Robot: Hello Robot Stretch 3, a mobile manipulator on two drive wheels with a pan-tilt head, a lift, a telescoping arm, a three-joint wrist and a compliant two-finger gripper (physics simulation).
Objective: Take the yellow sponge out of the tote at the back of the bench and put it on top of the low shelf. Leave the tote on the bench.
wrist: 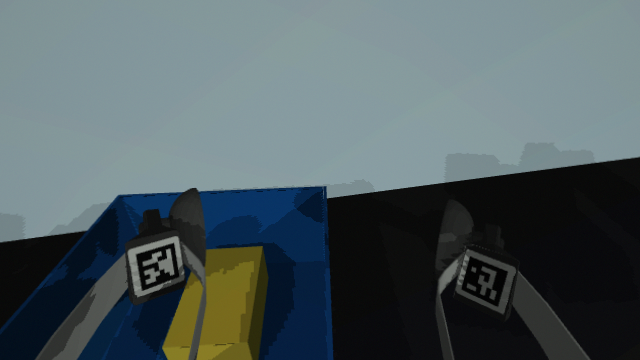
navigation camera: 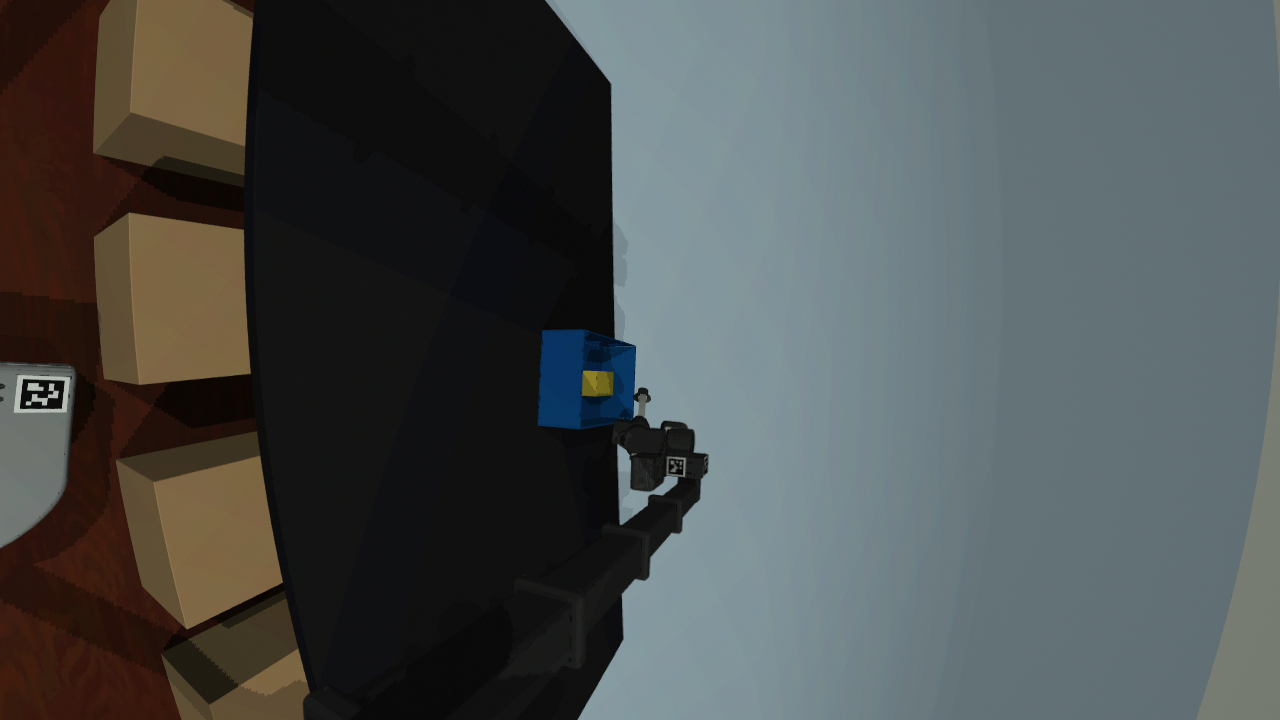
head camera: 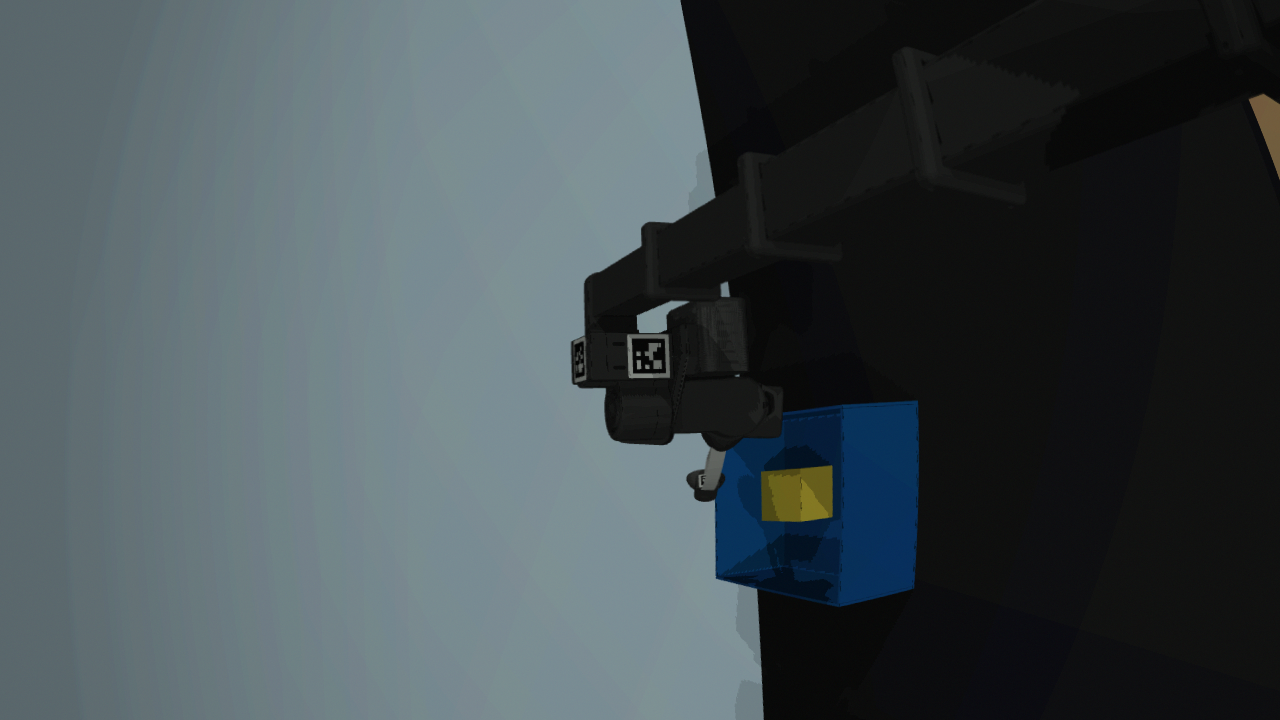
Path:
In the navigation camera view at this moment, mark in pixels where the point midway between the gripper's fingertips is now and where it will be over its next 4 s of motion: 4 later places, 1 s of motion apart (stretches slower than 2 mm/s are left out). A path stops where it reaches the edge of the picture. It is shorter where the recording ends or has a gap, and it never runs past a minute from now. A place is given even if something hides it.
My gripper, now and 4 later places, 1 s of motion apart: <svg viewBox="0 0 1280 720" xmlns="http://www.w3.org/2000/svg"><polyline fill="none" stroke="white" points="638,423 639,403 552,394 585,394 570,396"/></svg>

